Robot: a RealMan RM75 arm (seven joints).
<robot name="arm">
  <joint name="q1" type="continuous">
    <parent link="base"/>
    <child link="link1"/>
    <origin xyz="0 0 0.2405"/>
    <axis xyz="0 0 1"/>
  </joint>
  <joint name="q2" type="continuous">
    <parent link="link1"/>
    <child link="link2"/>
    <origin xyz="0 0 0"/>
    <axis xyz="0 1 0"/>
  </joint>
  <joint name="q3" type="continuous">
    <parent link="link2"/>
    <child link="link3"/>
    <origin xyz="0 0 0.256"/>
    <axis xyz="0 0 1"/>
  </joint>
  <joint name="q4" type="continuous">
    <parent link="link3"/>
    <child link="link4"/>
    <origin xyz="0 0 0"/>
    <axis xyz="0 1 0"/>
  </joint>
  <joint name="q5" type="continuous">
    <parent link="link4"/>
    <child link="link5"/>
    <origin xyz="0 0 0.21"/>
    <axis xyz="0 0 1"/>
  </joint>
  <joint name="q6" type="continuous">
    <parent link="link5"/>
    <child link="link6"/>
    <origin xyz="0 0 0"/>
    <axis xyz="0 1 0"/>
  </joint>
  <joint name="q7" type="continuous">
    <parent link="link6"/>
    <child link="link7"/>
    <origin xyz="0 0 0.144"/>
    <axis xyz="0 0 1"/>
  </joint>
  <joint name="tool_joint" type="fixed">
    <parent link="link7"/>
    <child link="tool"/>
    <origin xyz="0 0 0"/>
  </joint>
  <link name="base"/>
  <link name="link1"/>
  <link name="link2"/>
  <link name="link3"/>
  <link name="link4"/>
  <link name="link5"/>
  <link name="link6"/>
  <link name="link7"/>
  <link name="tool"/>
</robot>
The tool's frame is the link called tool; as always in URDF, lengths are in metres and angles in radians. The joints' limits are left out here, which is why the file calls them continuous.
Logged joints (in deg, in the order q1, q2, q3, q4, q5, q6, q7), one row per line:
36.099, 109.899, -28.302, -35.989, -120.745, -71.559, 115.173
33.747, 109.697, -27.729, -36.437, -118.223, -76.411, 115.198
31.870, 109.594, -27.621, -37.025, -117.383, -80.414, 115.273
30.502, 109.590, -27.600, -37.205, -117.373, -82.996, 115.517
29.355, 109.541, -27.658, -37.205, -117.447, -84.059, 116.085
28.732, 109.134, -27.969, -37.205, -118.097, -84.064, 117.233
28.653, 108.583, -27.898, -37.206, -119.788, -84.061, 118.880
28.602, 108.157, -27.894, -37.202, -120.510, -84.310, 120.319
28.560, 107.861, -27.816, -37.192, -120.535, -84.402, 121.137
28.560, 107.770, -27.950, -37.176, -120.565, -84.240, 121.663
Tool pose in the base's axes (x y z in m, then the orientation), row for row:
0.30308, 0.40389, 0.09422, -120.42, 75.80, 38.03
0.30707, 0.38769, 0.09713, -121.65, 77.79, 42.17
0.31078, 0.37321, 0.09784, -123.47, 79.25, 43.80
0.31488, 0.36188, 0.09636, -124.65, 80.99, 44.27
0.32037, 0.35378, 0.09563, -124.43, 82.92, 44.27
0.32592, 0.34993, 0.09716, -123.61, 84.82, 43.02
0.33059, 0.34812, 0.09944, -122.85, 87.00, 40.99
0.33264, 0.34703, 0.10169, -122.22, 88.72, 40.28
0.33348, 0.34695, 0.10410, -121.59, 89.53, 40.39
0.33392, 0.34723, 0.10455, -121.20, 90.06, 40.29
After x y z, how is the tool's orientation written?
As a rotation vector, in degrees.
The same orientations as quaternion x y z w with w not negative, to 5 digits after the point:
-0.78450, 0.49382, 0.24776, 0.28163
-0.78192, 0.50000, 0.27105, 0.25522
-0.78430, 0.50341, 0.27822, 0.23248
-0.78477, 0.50989, 0.27871, 0.21556
-0.78040, 0.52006, 0.27765, 0.20839
-0.77519, 0.53193, 0.26979, 0.20822
-0.77023, 0.54546, 0.25699, 0.20777
-0.76527, 0.55552, 0.25221, 0.20530
-0.76133, 0.56059, 0.25290, 0.20531
-0.75897, 0.56397, 0.25230, 0.20552

